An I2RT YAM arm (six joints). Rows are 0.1 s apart.
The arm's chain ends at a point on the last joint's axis. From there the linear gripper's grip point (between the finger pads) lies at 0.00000 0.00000 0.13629 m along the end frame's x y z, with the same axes.
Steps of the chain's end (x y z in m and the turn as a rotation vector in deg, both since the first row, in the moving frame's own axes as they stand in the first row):
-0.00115, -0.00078, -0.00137, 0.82, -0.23, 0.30
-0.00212, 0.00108, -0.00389, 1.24, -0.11, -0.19
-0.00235, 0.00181, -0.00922, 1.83, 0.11, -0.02
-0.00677, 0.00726, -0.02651, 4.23, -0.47, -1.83
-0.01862, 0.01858, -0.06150, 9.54, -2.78, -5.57
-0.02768, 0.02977, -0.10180, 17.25, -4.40, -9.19
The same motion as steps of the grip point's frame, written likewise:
-0.00169, -0.00273, -0.00139, 0.82, -0.23, 0.30
-0.00239, -0.00187, -0.00392, 1.24, -0.11, -0.19
-0.00209, -0.00254, -0.00929, 1.83, 0.11, -0.02
-0.00805, -0.00277, -0.02689, 4.23, -0.47, -1.83
-0.02629, -0.00364, -0.06354, 9.54, -2.78, -5.57
-0.04119, -0.00960, -0.10831, 17.25, -4.40, -9.19

